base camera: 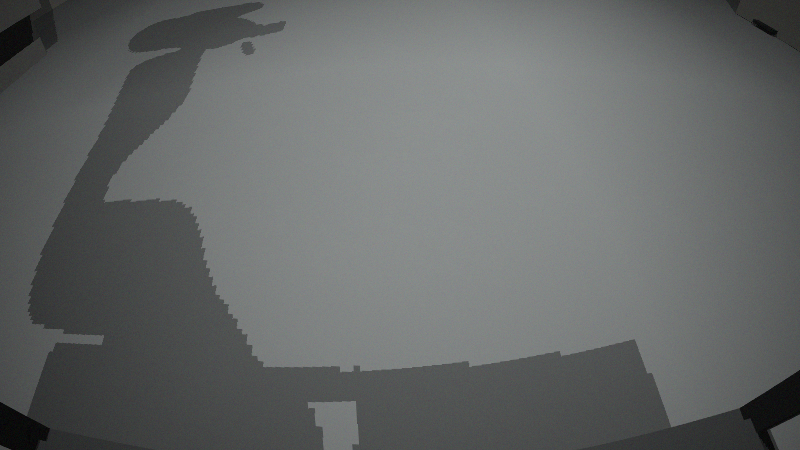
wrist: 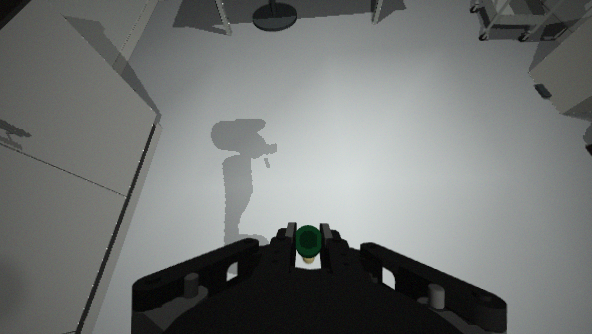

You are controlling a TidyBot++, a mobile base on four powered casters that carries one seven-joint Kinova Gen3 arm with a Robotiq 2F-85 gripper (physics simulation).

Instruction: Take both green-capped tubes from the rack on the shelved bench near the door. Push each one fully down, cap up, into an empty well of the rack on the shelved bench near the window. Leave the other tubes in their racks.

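Places are measured from the arm's base along level axes (x ahead, y up, z right), in millimetres.
Pixels of known places: gripper, fingertip midpoint: (wrist: 308, 235).
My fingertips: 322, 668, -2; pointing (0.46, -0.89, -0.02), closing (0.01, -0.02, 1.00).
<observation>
Behind a point stands the place of what it marks, as x, y, z.
My gripper (wrist: 308, 235) {322, 668, -2} is shut on a green-capped tube (wrist: 308, 241) {313, 698, -1} at the bottom middle of the wrist view. The cap faces the camera between the two fingertips, and a small pale part of the tube shows just below it. The tube hangs over the floor, apart from any rack. The racks, the two shelved benches and the other green-capped tube do not show in either view.
In the wrist view, a pale cabinet (wrist: 65, 110) {878, 195, -1044} fills the left, a round dark stand base (wrist: 274, 17) {2606, -366, -388} is at the top between pale legs, and a wheeled cart (wrist: 492, 35) {2174, -316, 1461} is at the top right. Shadows of the arm lie on the floor (base camera: 447, 195) {474, -397, 64} (wrist: 375, 150) {1059, -396, 432}.
</observation>
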